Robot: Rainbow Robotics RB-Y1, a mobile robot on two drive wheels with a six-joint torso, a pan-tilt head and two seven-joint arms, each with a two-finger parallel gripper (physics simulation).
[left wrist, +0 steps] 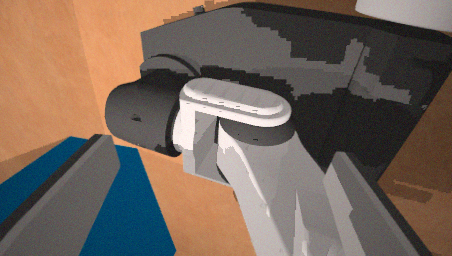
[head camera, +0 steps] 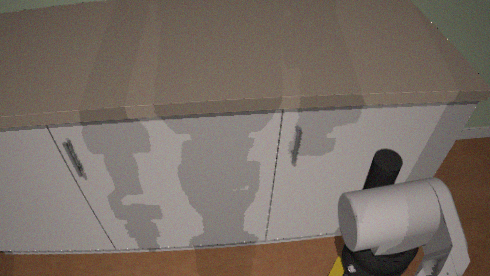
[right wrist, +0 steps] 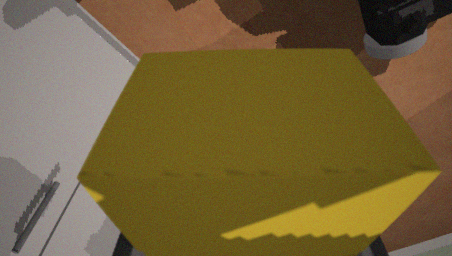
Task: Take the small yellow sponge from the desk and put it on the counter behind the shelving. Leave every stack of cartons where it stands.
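Places are measured from the robot's base along level axes (x ahead, y left, z up), in millimetres.
Where they show: left gripper, fingertip midpoint: [left wrist: 223, 158].
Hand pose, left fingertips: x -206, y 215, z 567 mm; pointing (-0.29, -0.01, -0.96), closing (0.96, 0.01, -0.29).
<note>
After its pixels a point has its place.
The yellow sponge [head camera: 336, 267] @[x 406, y -145, z 894 mm] [right wrist: 250, 115] @[x 352, y -223, z 884 mm] is between the fingers of my right gripper [right wrist: 251, 246] and fills the middle of the right wrist view. A small corner of it shows beside my right arm at the bottom of the head view. My right gripper is shut on it; the fingertips are mostly hidden behind it. The counter [head camera: 225, 60] @[x 942, y 88, z 911 mm] has a brown top and spans the head view, beyond my right arm. My left gripper [left wrist: 223, 158] @[x -206, y 215, z 567 mm] is open and empty, its fingers wide apart. The desk, the shelving and the carton stacks do not show.
White cabinet doors [head camera: 220, 180] @[x 803, y 97, z 578 mm] [right wrist: 55, 100] @[x 853, y -208, z 486 mm] with dark handles form the counter's front, with shadows across them. Brown floor [head camera: 100, 262] @[x 728, y 645, z 0 mm] lies at their foot. A blue flat-sided thing [left wrist: 132, 200] @[x -759, y -651, z 140 mm] shows behind the left finger. My dark mobile base [left wrist: 310, 65] @[x -156, y 140, z 169 mm] is beyond that gripper.
</note>
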